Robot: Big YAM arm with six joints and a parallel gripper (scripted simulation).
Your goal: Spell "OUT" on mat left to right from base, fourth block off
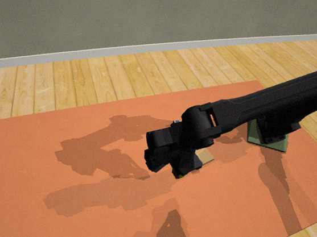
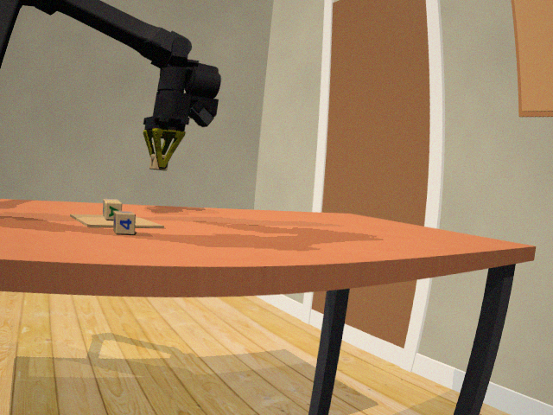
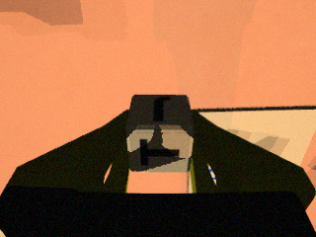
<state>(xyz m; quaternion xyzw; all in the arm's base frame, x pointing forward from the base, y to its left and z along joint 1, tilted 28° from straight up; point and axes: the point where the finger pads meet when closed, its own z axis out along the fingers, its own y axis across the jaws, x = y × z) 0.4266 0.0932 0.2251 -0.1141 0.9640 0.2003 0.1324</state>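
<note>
Right now the tan mat is 9 cm behind my hand, 14 cm to the right of it and 10 cm below it. Round my hand: O block (10 cm behind, 9 cm to the right, 9 cm below); then wooden block (8 cm behind, 26 cm to the right, 9 cm below).
</note>
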